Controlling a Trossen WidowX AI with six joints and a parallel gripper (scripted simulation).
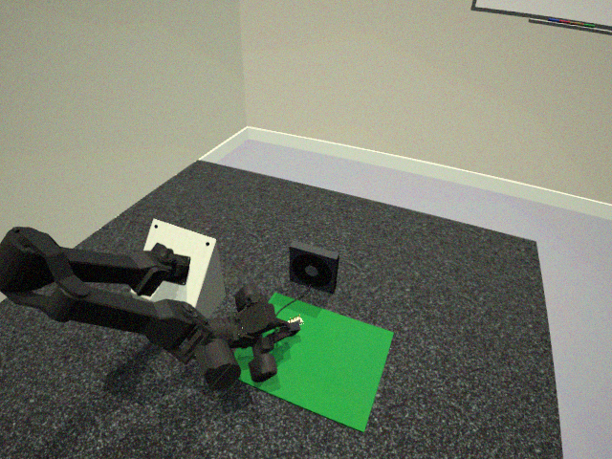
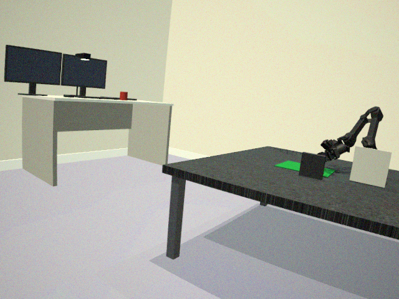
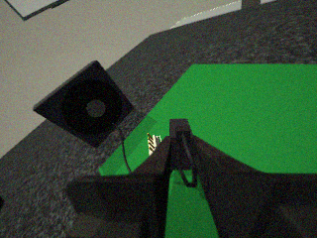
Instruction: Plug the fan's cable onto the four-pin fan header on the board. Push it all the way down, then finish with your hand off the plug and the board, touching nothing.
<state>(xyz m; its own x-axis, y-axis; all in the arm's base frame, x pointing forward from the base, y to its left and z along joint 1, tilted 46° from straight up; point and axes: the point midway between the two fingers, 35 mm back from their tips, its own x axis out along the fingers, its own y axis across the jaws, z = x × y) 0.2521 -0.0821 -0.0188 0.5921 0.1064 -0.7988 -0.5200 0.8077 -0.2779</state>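
The green board is 7 cm below my gripper tip, 5 cm ahead of it and 1 cm to the right of it. The rest, counted from my gripper tip: black fan (18 cm to the left, 1 cm behind); dark plug (1 cm below).
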